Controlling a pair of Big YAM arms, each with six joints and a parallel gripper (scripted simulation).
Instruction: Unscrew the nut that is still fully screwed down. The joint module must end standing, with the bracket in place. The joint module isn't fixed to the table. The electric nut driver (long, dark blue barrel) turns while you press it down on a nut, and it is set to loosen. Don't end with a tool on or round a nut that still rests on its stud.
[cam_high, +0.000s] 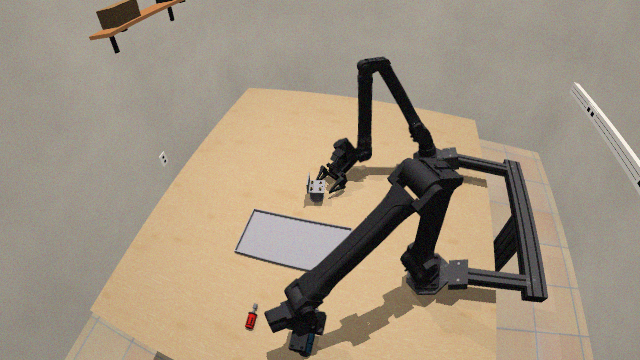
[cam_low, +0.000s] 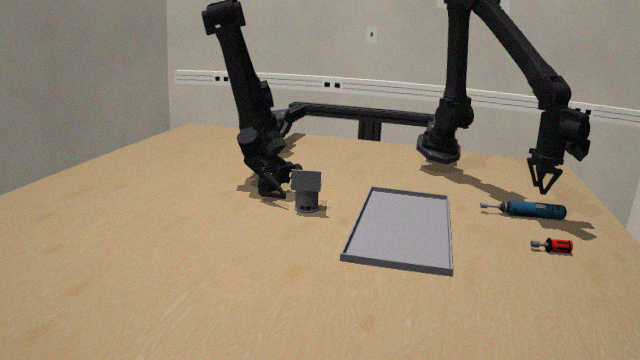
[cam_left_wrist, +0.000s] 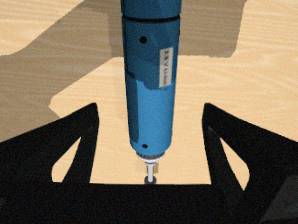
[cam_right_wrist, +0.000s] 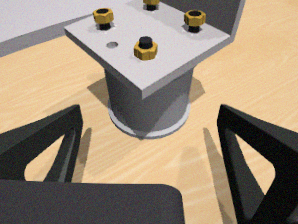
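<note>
My right gripper is now 2 cm short of the grey bracket, 3 cm to the right of it and 4 cm below it. Round my right hand: shallow grey tray: 6 cm ahead, 28 cm to the left, 3 cm below; then small red-handled screwdriver: 11 cm ahead, 62 cm to the left, 2 cm below.
</note>
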